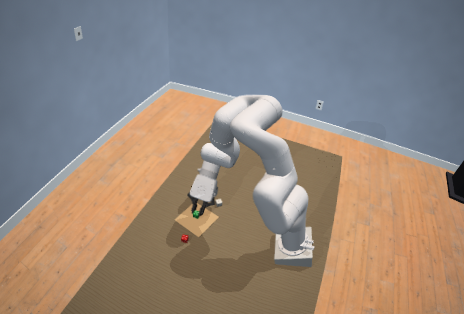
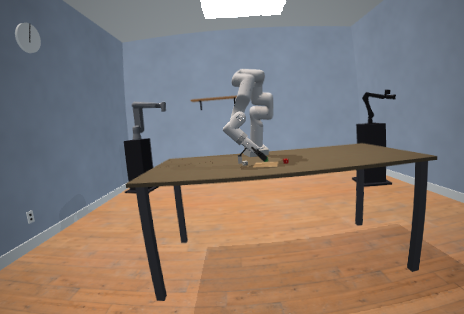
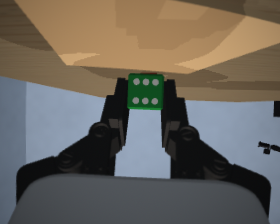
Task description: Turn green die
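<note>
The tan mat lies 50 mm below my hand and 10 mm to the left of it. Also, from my hand: white die 110 mm to the right, 40 mm below, 40 mm behind; then green die 20 mm below, 10 mm to the left; then red die 130 mm to the left, 40 mm below, 30 mm behind.
</note>
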